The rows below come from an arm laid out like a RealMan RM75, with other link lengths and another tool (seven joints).
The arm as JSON. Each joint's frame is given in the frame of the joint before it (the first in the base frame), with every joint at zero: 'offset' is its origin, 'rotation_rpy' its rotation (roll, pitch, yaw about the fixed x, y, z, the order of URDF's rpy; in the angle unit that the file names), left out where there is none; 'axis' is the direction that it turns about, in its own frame. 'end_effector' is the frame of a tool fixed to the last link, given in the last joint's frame.
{
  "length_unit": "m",
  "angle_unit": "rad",
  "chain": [
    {
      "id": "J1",
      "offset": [
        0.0,
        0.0,
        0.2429
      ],
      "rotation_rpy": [
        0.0,
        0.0,
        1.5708
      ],
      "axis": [
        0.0,
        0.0,
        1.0
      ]
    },
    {
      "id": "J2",
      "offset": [
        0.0,
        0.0,
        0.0
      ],
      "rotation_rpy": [
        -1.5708,
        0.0,
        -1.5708
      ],
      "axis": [
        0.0,
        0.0,
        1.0
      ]
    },
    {
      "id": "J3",
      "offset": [
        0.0,
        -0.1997,
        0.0
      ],
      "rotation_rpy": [
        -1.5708,
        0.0,
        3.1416
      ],
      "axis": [
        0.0,
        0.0,
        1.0
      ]
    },
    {
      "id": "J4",
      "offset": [
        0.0,
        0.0,
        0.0
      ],
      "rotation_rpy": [
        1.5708,
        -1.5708,
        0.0
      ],
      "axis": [
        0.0,
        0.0,
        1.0
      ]
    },
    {
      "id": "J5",
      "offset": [
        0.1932,
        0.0,
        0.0
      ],
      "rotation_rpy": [
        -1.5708,
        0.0,
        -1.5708
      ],
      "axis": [
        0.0,
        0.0,
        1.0
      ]
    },
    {
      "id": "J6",
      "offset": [
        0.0,
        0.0,
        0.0
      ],
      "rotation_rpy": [
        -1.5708,
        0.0,
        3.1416
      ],
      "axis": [
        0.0,
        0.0,
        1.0
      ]
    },
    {
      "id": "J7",
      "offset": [
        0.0,
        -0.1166,
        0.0
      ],
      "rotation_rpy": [
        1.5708,
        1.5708,
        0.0
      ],
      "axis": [
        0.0,
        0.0,
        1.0
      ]
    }
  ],
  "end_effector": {
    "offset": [
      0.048,
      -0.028,
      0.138
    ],
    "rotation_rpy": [
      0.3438,
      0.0,
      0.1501
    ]
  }
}
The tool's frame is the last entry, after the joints.
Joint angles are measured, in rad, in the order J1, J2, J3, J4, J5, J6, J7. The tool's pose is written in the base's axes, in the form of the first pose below.
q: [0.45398, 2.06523, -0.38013, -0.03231, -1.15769, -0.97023, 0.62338]
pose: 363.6 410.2 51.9 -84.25 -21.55 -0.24
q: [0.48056, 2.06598, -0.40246, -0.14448, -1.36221, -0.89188, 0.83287]
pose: 355.8 427.5 37.9 -92.00 -21.37 4.04
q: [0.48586, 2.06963, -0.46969, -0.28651, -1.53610, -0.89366, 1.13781]
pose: 343.4 439.6 33.2 -97.34 -17.08 7.19
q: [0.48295, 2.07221, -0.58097, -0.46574, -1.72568, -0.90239, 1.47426]
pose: 330.5 449.0 28.9 -104.32 -14.88 9.34
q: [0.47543, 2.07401, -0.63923, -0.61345, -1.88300, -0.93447, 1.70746]
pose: 322.7 452.4 32.1 -109.01 -14.87 10.03
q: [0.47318, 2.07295, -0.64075, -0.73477, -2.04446, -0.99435, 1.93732]
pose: 324.2 449.2 38.2 -112.38 -13.51 7.54
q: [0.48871, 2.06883, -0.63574, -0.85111, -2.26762, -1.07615, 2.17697]
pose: 334.2 439.1 41.0 -118.02 -14.79 3.51
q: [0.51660, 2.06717, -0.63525, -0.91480, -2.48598, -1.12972, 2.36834]
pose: 354.2 424.7 42.4 -122.78 -18.48 -2.21
